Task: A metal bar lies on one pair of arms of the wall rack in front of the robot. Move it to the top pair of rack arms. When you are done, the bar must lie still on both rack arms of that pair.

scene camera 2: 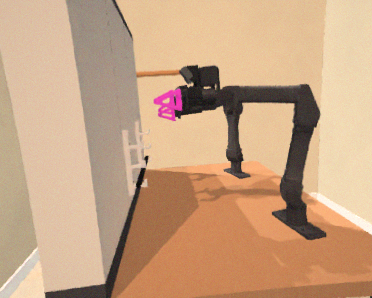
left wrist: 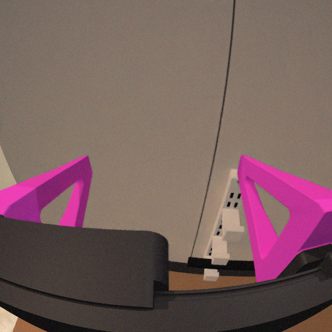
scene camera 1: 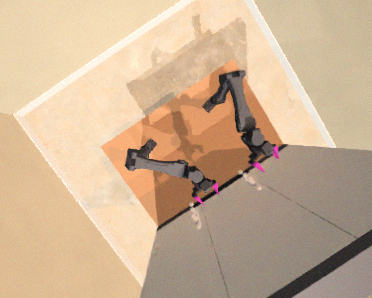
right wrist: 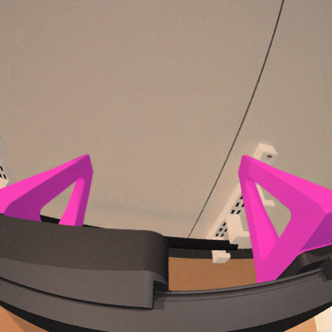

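The white wall rack has two slotted uprights with short arms. One upright stands apart from the other upright. I cannot make out the metal bar on the rack arms in any view. My left gripper is open and empty, above and in front of its upright, which shows beside and behind the right-hand finger. My right gripper is open and empty, with its upright partly hidden by the right-hand finger. In scene camera 2 the magenta fingers overlap, higher than the rack.
The grey wall panel stands behind the rack, with a dark strip along its foot. Both arms stand on the orange table top. An orange strip runs level at the back in scene camera 2.
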